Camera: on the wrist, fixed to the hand. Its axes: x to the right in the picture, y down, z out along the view.
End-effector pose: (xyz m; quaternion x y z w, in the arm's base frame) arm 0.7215 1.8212 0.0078 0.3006 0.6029 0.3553 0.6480
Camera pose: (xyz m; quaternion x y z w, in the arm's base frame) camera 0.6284 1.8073 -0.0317 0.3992 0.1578 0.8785 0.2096
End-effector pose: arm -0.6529 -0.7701 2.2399 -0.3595 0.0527 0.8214 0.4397
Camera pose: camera -0.5798 -0.7840 2.1700 0.4049 -0.0972 -0.8266 0.3787
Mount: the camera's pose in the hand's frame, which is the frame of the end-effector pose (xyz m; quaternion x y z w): 0.0091 -0.0311 -0.0968 -0.2779 0.0981 0.6881 0.6631
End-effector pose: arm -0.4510 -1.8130 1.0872 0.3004 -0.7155 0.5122 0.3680
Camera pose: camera -0.4097 -1.7303 1.1305 -0.4457 -0.7874 0.4235 0.0452
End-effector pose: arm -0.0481 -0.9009 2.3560 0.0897 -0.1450 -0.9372 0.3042
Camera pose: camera -0.0475 -0.9033 2.2540 -0.0329 0.1324 -0.4436 0.8858
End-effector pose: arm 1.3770 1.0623 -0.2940 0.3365 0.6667 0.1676 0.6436
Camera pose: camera 1.2763 1.0663 -0.3100 0.4866 0.2271 0.7723 0.3395
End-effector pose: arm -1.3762 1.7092 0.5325 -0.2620 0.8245 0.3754 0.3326
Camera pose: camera -1.3949 1.6127 0.5600 -0.2643 -0.6553 -0.6812 0.1915
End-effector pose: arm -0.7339 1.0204 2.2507 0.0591 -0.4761 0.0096 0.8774
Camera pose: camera -0.6459 1.0001 2.2031 -0.5332 -0.2729 0.4836 0.6383
